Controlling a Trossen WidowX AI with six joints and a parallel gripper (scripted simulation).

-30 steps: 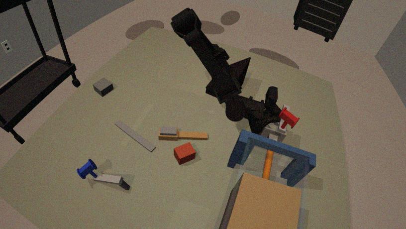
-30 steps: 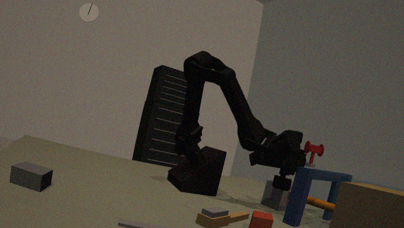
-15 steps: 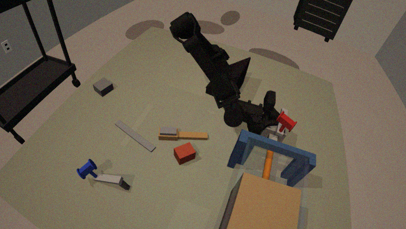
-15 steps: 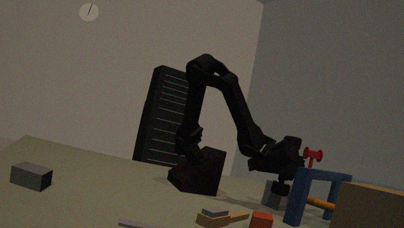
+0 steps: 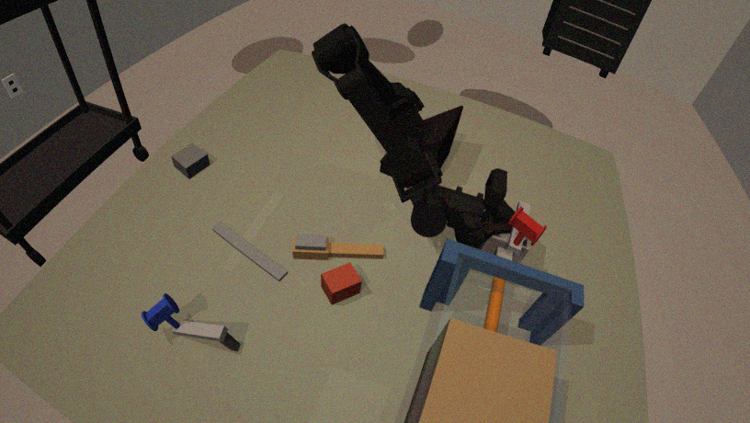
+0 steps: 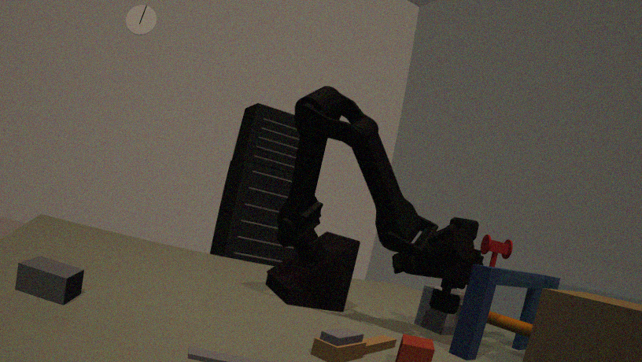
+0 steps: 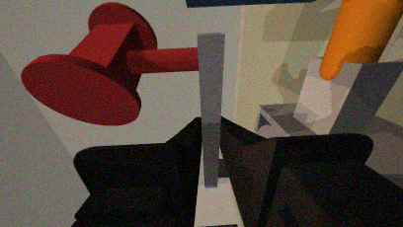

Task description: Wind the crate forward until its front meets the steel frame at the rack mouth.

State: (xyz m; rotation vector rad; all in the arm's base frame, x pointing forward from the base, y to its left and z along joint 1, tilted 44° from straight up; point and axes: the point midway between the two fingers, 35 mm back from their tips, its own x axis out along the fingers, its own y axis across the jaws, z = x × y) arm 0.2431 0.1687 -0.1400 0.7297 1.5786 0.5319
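The red knob lies 50 mm ahead of my gripper tip, 40 mm above it and 20 mm to the right of it. Round my gripper tip: grey winch 120 mm below, 70 mm behind, 20 mm to the right; red-knobbed winch handle 10 mm to the right, 10 mm ahead, 10 mm above; wooden brush 340 mm to the right, 130 mm below, 80 mm ahead.
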